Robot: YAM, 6 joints.
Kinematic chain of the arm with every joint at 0, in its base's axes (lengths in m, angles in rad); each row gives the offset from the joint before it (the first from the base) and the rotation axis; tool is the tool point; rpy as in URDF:
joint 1: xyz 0 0 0.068 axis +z
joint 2: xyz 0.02 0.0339 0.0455 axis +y
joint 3: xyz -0.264 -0.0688 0 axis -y
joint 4: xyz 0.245 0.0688 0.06 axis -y
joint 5: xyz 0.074 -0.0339 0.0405 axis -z
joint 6: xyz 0.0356 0 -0.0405 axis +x
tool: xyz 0 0 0 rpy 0 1.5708 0
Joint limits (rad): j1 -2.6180..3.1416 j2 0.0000..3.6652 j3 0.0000..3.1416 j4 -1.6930..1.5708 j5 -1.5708..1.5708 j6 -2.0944..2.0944
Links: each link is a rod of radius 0.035 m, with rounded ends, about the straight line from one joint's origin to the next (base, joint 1, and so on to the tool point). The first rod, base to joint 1, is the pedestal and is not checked.
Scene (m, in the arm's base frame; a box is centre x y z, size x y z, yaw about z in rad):
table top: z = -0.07
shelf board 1: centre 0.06 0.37 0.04 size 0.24 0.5 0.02 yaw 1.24
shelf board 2: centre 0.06 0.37 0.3 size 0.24 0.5 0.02 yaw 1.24
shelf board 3: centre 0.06 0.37 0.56 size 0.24 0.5 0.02 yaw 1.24
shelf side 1: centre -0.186 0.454 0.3 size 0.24 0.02 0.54 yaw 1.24
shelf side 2: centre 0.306 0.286 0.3 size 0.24 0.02 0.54 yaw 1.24
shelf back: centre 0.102 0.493 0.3 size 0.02 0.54 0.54 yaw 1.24
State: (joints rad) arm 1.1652 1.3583 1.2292 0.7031 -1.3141 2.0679
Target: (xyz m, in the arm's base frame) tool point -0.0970 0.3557 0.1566
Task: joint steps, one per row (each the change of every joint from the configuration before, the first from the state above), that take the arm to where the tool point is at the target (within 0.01 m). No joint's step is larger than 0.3 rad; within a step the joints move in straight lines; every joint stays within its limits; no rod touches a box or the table.
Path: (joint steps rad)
1: 0.2498 0.0141 -0.0328 0.0496 0.2298 -0.0955
2: 0.2498 0.0141 -0.0329 0.0496 0.2299 -0.0955
3: 0.2498 0.0142 -0.0328 0.0496 0.2298 -0.0955
4: 0.2497 0.0141 -0.0328 0.0496 0.2299 -0.0955
5: 0.2498 0.0141 -0.0328 0.0496 0.2298 -0.0955
6: 0.2498 0.0141 -0.0329 0.0496 0.2299 -0.0955
7: -0.0869 0.0038 -0.1020 -0.0751 -0.2506 0.0955
8: -0.0869 0.0038 -0.1021 -0.0751 -0.2506 0.0955
9: -0.0869 0.0039 -0.1021 -0.0751 -0.2506 0.0955
10: -0.0869 0.0038 -0.1021 -0.0751 -0.2506 0.0955
11: -0.0869 0.0038 -0.1020 -0.0751 -0.2506 0.0955
12: -0.0870 0.0038 -0.1021 -0.0752 -0.2506 0.0955
13: -0.1992 0.2204 0.2441 0.0237 0.0707 0.0000
14: -0.1993 0.2204 0.2441 0.0237 0.0707 0.0000

